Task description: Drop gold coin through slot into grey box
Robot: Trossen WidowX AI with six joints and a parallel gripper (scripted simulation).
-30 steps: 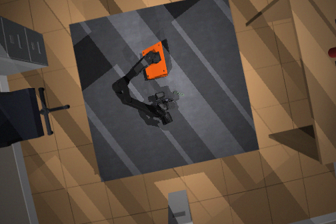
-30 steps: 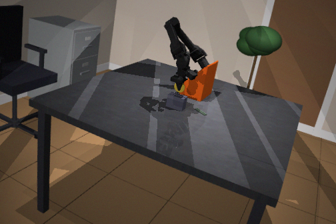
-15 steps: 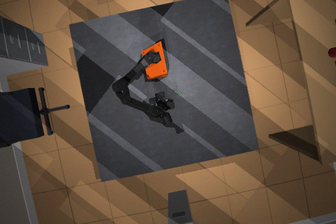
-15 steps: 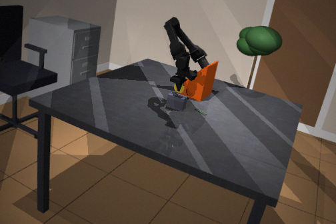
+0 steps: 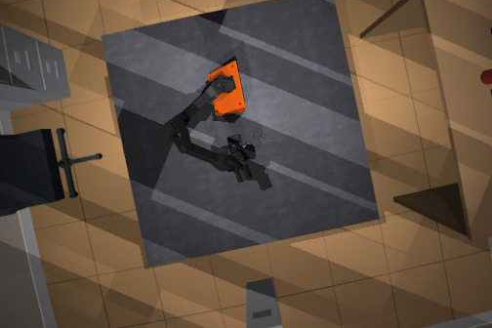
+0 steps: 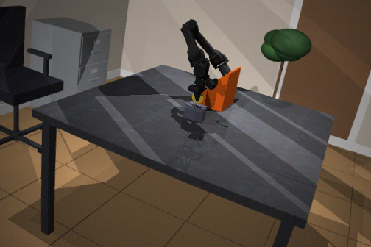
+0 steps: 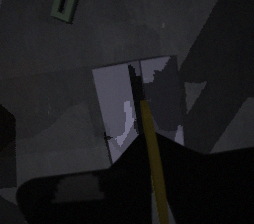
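My gripper tip is now 20 mm below the gold coin.
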